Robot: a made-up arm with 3 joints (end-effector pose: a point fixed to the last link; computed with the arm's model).
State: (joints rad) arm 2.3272 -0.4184 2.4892
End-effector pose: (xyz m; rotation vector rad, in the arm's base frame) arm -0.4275 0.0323 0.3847 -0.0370 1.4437 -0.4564
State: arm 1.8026 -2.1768 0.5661
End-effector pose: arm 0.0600 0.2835 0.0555 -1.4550 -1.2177 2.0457
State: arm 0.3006 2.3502 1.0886
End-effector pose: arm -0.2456 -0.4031 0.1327 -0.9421 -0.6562 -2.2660
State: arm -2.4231 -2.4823 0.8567
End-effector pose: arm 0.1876 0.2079 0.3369 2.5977 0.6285 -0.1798
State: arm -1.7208 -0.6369 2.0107
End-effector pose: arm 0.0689 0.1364 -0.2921 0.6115 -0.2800 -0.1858
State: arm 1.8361 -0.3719 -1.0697
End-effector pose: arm -0.0366 -0.0260 0.5216 -0.3784 -0.7574 0.0448
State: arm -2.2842 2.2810 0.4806
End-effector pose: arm 0.1047 -0.4034 0.3571 -2.4198 0.8869 -0.4614
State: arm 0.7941 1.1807 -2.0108
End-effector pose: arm 0.0691 -0.2946 0.3194 1.2312 1.0652 -0.2092
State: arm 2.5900 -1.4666 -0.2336
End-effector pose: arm -0.0934 0.2564 0.3308 -1.7682 -1.8366 0.2835
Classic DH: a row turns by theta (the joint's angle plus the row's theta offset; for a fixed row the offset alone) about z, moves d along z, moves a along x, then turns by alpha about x. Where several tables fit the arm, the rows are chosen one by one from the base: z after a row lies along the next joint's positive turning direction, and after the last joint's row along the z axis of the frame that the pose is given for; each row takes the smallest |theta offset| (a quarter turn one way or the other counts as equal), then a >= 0, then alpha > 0; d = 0 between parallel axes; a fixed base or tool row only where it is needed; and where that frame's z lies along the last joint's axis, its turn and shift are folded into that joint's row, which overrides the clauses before.
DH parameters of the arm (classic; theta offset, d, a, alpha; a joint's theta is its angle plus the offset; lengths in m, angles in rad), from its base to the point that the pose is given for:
base (fixed): 0 0.176 0 1.5708
joint 1: 0 0.093 0.097 1.5708
joint 2: 0 -0.044 0.335 -1.5708
joint 3: 0 0.027 0.048 -1.5708
tool (fixed): 0 -0.119 0 0

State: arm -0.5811 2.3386 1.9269
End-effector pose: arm -0.1131 -0.3835 0.4063 -2.3153 -0.6447 -0.7591
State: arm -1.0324 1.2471 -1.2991
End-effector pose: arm 0.0453 -0.3227 0.0335 0.2041 1.9612 -1.5212
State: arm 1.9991 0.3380 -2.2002
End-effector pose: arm -0.1875 -0.1883 0.4055 0.2923 0.1992 0.1708
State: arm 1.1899 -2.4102 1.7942
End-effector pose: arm -0.1879 0.2212 0.0221 0.8577 -1.1003 2.7519
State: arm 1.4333 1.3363 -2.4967
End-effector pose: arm -0.0923 -0.3182 0.3130 1.2859 0.8947 0.5349
